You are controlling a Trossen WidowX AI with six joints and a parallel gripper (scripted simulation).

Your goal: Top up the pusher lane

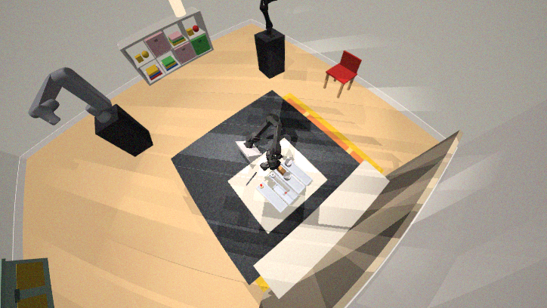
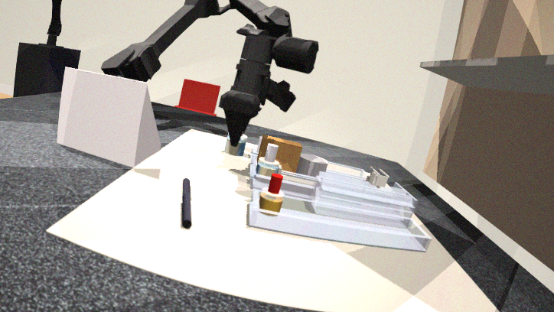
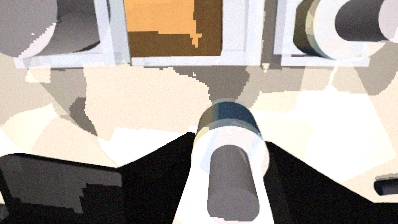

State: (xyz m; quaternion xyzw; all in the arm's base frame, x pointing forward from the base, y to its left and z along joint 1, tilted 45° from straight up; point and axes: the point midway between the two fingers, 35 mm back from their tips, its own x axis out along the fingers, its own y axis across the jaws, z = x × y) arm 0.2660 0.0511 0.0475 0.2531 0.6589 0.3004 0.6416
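Now: gripper tip 80 mm short of the brown box, 40 mm to the right of it and 10 mm above it. The rest, counted from my gripper tip: dark pen 20 mm behind, 200 mm to the right, 50 mm below.
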